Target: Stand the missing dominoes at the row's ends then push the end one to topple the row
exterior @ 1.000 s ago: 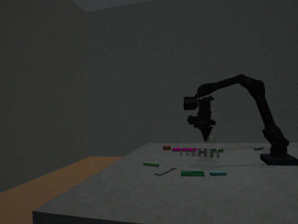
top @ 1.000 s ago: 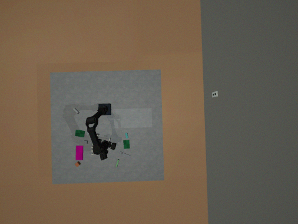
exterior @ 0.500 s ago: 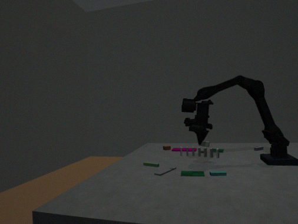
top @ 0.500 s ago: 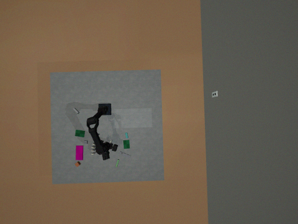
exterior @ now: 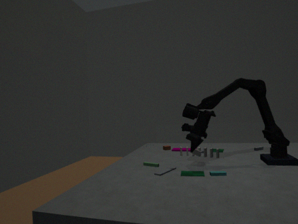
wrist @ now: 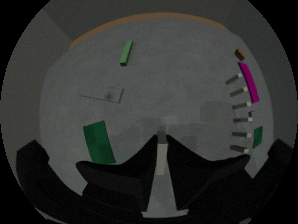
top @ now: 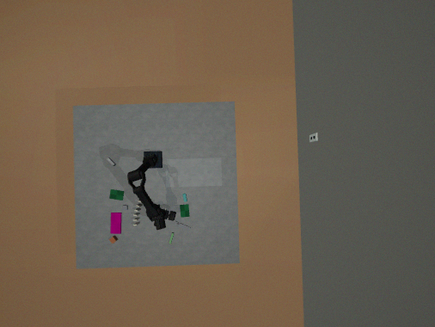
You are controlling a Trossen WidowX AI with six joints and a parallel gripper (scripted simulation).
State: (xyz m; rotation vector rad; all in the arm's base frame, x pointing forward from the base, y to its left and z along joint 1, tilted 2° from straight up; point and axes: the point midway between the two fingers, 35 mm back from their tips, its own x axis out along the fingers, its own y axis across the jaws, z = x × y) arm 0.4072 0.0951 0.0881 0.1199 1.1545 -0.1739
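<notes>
My gripper tip is 11 cm short of the thin grey bar, 12 cm to the right of it and 7 cm above it. Also, from my gripper tip: green bar: 20 cm ahead, 4 cm to the left, 6 cm below.
</notes>
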